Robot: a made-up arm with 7 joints.
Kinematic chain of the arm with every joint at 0, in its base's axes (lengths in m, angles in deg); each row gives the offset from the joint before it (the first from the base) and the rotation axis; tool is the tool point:
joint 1: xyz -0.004 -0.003 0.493 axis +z
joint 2: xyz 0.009 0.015 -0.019 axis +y
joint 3: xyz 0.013 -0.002 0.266 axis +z
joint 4: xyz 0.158 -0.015 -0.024 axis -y
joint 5: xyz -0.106 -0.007 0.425 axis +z
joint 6: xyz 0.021 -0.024 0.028 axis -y
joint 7: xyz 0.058 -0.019 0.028 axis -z
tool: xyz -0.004 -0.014 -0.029
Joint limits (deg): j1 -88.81..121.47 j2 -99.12..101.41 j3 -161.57..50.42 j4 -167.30..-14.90 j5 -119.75..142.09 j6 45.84..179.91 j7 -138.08..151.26
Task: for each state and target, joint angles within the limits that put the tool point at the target. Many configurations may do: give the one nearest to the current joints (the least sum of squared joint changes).
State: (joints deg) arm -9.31 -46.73 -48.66 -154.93 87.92 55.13 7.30
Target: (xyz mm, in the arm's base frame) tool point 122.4 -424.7 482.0
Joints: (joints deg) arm -26.03 -44.74 -63.06 -157.48 85.20 55.55 7.94
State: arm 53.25 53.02 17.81 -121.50 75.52 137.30 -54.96
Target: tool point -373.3 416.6 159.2
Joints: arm 77.71 48.01 50.42 -121.56 78.64 135.13 -54.41
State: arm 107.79 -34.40 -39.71 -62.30 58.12 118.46 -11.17
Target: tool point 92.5 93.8 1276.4
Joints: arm 107.60 -32.16 -9.54 -44.57 47.30 104.83 -35.44
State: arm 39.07 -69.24 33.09 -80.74 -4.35 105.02 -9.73
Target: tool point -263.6 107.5 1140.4
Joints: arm 44.29 -82.22 28.12 -104.60 0.31 102.59 -7.09
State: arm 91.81 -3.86 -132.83 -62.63 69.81 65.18 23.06
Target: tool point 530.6 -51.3 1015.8
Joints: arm 105.95 1.63 -114.11 -58.85 72.56 69.00 20.44
